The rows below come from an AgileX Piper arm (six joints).
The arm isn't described. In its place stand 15 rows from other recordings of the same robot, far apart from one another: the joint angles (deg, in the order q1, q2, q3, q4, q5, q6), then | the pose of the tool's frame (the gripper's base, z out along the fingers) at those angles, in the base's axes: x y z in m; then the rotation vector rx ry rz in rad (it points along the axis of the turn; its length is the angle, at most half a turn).
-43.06, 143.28, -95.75, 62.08, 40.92, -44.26 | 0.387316 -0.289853 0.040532 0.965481 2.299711 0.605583
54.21, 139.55, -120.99, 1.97, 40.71, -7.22 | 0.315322 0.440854 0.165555 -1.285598 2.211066 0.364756
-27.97, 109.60, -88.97, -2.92, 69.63, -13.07 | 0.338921 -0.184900 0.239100 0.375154 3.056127 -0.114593
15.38, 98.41, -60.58, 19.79, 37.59, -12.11 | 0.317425 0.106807 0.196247 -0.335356 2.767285 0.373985
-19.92, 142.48, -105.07, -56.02, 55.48, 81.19 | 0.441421 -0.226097 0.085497 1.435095 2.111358 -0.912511
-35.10, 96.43, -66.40, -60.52, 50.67, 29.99 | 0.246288 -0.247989 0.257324 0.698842 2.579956 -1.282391
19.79, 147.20, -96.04, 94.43, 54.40, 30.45 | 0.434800 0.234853 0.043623 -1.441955 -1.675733 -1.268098
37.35, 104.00, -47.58, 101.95, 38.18, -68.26 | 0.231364 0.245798 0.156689 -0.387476 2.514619 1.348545
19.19, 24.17, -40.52, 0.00, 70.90, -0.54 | 0.040371 0.014051 0.316357 -0.418219 2.404960 0.145710
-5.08, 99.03, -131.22, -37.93, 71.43, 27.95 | 0.327148 -0.082316 0.528221 0.697485 1.904624 -0.548903
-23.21, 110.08, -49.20, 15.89, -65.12, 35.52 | 0.339672 -0.170247 0.192549 0.939862 1.077696 0.096357
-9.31, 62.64, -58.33, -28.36, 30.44, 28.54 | 0.227292 -0.059453 0.376917 0.379798 1.999480 -0.310082
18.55, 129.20, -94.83, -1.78, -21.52, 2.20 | 0.500094 0.168908 0.201155 -0.276735 1.692244 0.257452
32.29, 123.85, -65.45, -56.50, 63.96, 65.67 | 0.327310 0.126184 0.088838 -0.127068 2.622659 -1.145836
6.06, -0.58, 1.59, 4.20, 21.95, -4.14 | 0.051838 0.008009 0.170144 -0.122344 1.880401 0.095338
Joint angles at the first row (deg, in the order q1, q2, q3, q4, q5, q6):
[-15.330, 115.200, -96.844, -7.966, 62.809, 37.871]
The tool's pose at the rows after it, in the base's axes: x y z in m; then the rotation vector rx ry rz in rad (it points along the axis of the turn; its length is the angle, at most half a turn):
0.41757 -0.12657 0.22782 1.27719 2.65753 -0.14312
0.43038 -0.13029 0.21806 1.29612 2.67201 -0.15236
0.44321 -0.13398 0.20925 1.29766 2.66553 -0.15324
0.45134 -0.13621 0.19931 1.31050 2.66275 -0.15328
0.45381 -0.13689 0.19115 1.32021 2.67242 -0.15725
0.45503 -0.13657 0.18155 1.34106 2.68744 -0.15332
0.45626 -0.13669 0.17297 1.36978 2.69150 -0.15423
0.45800 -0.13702 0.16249 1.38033 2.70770 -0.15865
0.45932 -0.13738 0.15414 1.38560 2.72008 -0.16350
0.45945 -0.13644 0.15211 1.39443 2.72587 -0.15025
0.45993 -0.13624 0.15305 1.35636 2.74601 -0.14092
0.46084 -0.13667 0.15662 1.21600 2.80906 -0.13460
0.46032 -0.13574 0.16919 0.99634 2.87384 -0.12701
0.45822 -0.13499 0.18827 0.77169 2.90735 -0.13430
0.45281 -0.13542 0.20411 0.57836 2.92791 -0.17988
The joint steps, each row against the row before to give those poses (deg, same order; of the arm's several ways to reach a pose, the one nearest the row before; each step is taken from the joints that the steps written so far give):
[0.000, 3.998, -4.603, 0.000, 4.881, 0.547]
[0.000, 3.885, -4.501, -0.034, 1.917, 0.255]
[0.000, 3.443, -4.061, -0.095, 0.348, 0.125]
[0.000, 2.544, -2.349, 0.000, 0.015, 0.504]
[0.000, 1.250, -0.469, 0.000, 0.000, 0.223]
[0.000, 1.148, -0.003, 0.431, 0.104, 0.404]
[0.000, 1.079, -0.089, 0.141, 0.000, 0.927]
[0.000, 1.410, -0.286, 0.095, 0.000, 0.117]
[0.000, 1.115, -0.216, 0.000, -0.098, 0.026]
[0.000, 0.229, -0.002, 0.637, 0.135, 0.000]
[-0.036, -0.002, -0.229, 0.424, 0.081, -1.798]
[-0.095, -0.113, -0.615, 0.427, 0.258, -6.036]
[0.000, -1.446, -0.117, 0.509, -0.001, -8.797]
[0.000, -2.285, -0.001, 0.111, -0.001, -8.645]
[0.000, -2.508, 1.133, -1.260, -0.248, -7.098]

